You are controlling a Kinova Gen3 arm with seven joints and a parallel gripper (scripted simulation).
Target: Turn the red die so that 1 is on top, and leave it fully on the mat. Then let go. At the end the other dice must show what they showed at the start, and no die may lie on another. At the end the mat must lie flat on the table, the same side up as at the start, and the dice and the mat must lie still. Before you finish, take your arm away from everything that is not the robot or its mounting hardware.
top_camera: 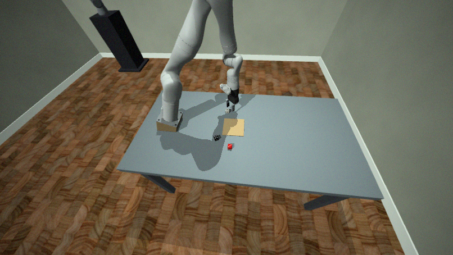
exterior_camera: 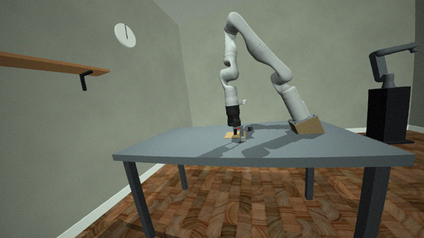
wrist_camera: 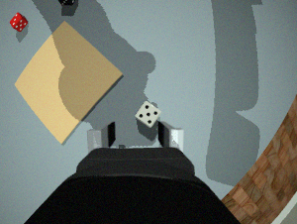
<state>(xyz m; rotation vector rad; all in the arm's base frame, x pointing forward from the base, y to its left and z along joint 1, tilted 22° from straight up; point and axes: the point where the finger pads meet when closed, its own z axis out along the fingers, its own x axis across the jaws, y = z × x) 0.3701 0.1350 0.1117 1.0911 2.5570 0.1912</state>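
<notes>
Right now my hand is 2 cm past the white die and 4 cm above it. The rest, counted from my hand: black die (8 cm behind, 24 cm to the right, 4 cm below); tan mat (3 cm ahead, 14 cm to the right, 5 cm below); red die (2 cm ahead, 29 cm to the right, 4 cm below).
</notes>
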